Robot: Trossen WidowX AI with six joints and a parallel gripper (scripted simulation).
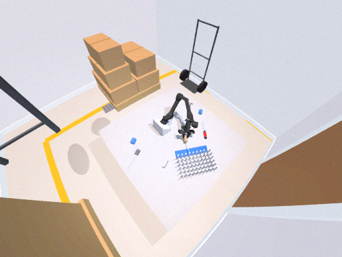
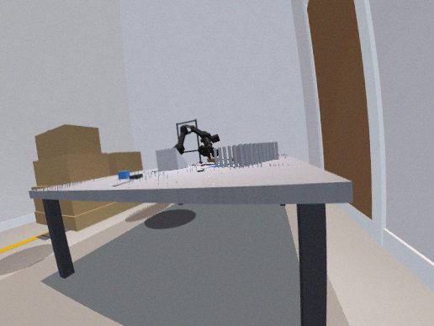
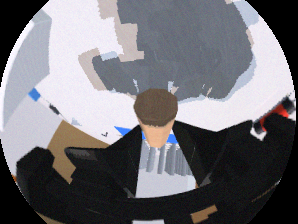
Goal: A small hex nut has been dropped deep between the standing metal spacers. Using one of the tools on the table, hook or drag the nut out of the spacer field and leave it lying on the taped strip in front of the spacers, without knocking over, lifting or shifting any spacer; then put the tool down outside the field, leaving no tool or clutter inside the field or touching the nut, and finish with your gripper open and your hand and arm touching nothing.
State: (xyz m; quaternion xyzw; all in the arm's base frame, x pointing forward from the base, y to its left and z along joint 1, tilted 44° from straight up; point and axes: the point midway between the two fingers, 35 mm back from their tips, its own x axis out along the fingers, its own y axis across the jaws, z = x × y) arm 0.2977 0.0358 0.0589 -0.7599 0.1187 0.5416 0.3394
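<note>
The blue taped strip lies 150 mm ahead of my gripper tip, 50 mm to the right of it and 40 mm below it. Round my gripper tip: wooden-handled screwdriver 90 mm ahead, 60 mm to the right.
</note>
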